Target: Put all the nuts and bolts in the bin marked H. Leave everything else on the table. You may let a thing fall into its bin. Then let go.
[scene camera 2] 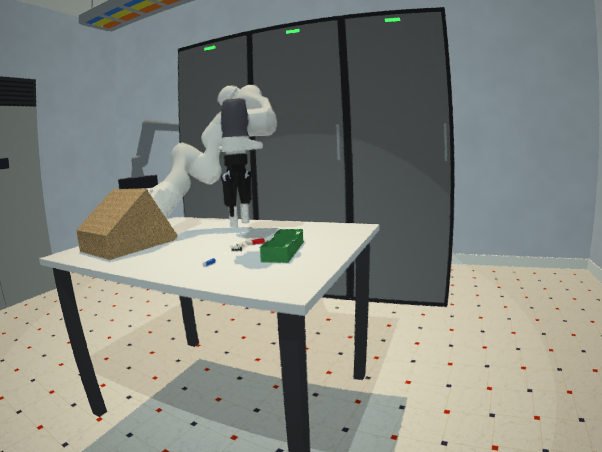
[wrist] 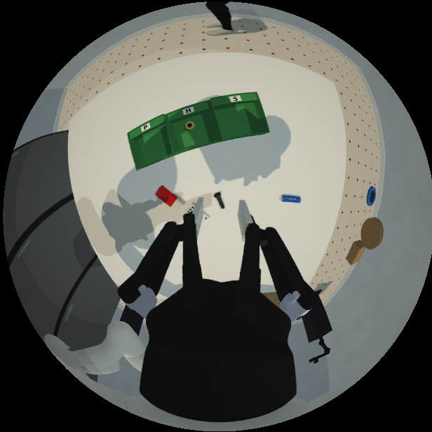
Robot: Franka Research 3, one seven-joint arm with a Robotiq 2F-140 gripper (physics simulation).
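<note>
A dark bolt (wrist: 219, 199) lies on the white table (scene camera 2: 165, 270) (wrist: 310, 165), in the wrist view just beyond the fingertips and between their lines. A brass-coloured nut (wrist: 189, 125) lies in the middle compartment, marked H, of the green three-part bin (scene camera 2: 281, 251) (wrist: 172, 144). The other compartments are marked P and S. My gripper (scene camera 2: 239, 223) (wrist: 220, 206) is partly open, points down above the table and has nothing between its fingers. In the scene view it hangs behind and to the left of the green bin.
A red object (scene camera 2: 258, 241) (wrist: 166, 196) lies near the bin, beside small black-and-white pieces (scene camera 2: 237, 247) partly hidden by the left finger in the wrist view. A blue cylinder (scene camera 2: 209, 262) (wrist: 291, 199) lies apart from them. A brown wedge-shaped block (scene camera 2: 122, 225) stands at the table's left.
</note>
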